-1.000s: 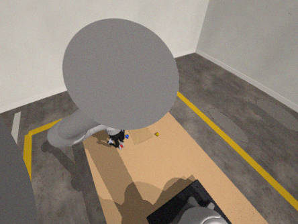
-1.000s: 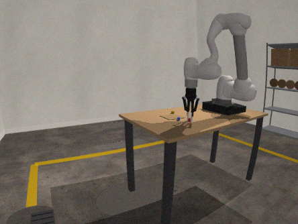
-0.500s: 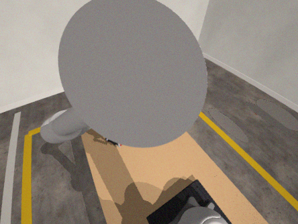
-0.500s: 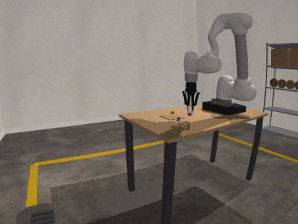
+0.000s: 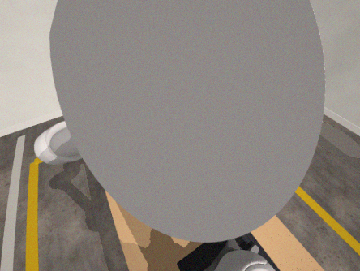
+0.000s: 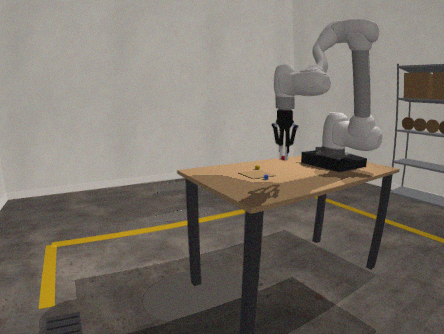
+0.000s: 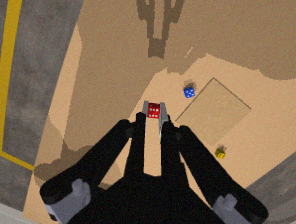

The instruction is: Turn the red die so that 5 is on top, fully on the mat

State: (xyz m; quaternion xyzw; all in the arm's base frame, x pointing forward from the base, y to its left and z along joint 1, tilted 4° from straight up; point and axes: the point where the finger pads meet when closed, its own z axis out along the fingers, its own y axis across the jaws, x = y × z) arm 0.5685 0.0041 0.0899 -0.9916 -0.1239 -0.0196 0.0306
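The tan mat is 170 mm to the right of my hand and 130 mm below it. Round my hand: red die: 20 mm below; yellow die: 100 mm behind, 250 mm to the right, 120 mm below; blue die: 40 mm ahead, 80 mm to the right, 120 mm below.
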